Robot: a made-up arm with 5 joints. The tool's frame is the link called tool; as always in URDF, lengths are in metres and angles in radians. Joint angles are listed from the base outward. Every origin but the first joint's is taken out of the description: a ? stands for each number. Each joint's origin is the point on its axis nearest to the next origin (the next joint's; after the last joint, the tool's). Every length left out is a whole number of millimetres.
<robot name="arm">
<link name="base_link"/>
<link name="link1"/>
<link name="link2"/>
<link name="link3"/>
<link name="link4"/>
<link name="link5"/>
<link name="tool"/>
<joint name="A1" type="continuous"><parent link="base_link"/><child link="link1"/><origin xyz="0.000 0.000 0.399" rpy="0.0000 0.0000 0.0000"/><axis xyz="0 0 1"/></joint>
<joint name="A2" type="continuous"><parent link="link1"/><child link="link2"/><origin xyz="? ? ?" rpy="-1.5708 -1.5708 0.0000"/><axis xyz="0 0 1"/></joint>
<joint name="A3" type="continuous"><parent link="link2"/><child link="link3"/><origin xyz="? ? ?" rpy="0.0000 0.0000 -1.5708"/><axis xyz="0 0 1"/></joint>
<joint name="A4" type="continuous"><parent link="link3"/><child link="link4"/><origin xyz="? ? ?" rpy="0.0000 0.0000 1.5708"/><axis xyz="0 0 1"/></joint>
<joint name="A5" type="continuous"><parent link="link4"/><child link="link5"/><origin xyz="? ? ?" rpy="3.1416 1.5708 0.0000"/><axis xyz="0 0 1"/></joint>
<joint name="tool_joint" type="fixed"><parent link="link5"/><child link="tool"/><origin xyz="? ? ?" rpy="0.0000 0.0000 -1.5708"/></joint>
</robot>
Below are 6 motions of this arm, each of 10 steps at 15 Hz.
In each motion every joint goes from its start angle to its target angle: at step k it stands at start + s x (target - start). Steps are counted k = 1, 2, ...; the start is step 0. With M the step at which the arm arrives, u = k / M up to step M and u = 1 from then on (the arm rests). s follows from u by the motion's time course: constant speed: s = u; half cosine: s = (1 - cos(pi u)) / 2; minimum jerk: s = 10 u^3 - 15 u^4 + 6 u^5.
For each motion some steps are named. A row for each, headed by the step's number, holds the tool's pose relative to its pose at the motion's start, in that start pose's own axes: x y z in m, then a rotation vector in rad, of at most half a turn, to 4 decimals.
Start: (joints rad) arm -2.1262 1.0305 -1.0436 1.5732 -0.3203
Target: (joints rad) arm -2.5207 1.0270 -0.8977 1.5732 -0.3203
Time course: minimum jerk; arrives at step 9
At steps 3, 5, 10:
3: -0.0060 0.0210 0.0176 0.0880 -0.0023 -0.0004
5: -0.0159 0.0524 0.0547 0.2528 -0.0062 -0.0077
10: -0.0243 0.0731 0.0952 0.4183 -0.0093 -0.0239

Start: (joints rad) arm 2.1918 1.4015 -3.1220 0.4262 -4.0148
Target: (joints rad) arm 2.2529 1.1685 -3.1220 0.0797 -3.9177
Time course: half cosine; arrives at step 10
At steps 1, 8, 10:
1: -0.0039 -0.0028 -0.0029 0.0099 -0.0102 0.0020
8: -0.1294 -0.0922 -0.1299 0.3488 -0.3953 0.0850
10: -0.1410 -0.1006 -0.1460 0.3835 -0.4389 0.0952

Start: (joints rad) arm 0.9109 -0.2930 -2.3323 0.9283 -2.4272
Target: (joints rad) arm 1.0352 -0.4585 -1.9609 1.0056 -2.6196
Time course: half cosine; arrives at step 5
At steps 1, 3, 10:
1: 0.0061 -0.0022 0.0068 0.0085 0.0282 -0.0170
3: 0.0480 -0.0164 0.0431 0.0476 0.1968 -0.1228
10: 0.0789 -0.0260 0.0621 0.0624 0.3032 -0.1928

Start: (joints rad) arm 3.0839 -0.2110 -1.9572 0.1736 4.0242
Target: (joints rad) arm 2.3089 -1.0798 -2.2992 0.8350 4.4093
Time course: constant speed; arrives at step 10
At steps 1, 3, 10:
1: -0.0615 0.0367 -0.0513 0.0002 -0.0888 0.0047
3: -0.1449 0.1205 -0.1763 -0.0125 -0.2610 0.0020
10: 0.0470 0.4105 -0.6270 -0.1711 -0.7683 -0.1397

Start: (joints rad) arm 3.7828 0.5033 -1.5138 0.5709 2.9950
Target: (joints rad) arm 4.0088 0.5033 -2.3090 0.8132 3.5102
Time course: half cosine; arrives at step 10
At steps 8, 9, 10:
8: -0.1797 0.1214 -0.3726 -0.1744 -0.4864 0.2963
9: -0.1812 0.1300 -0.4058 -0.2013 -0.5207 0.3202
10: -0.1813 0.1328 -0.4173 -0.2110 -0.5323 0.3285

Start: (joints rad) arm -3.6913 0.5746 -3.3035 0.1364 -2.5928
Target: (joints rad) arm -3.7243 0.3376 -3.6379 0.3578 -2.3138
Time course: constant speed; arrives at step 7
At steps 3, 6, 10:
3: -0.1251 0.0748 -0.0633 -0.0805 -0.1268 0.1068
6: -0.2319 0.1437 -0.1557 -0.1776 -0.2427 0.2112
10: -0.2625 0.1648 -0.1921 -0.2135 -0.2787 0.2453

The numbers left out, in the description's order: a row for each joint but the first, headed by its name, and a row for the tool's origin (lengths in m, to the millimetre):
A2: 0.000 0.000 0.000
A3: 0.239 0.045 0.000
A4: -0.114 -0.503 0.000
A5: -0.069 0.054 0.000
tool: 0.000 0.000 0.000

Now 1 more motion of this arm.
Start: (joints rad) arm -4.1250 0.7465 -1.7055 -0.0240 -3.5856
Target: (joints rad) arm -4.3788 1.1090 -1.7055 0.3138 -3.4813
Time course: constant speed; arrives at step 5
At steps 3, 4, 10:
3: 0.2029 -0.0258 0.0665 -0.0701 0.4274 0.1714
4: 0.2734 -0.0279 0.0761 -0.0964 0.5666 0.2381
10: 0.3438 -0.0261 0.0795 -0.1247 0.7038 0.3087

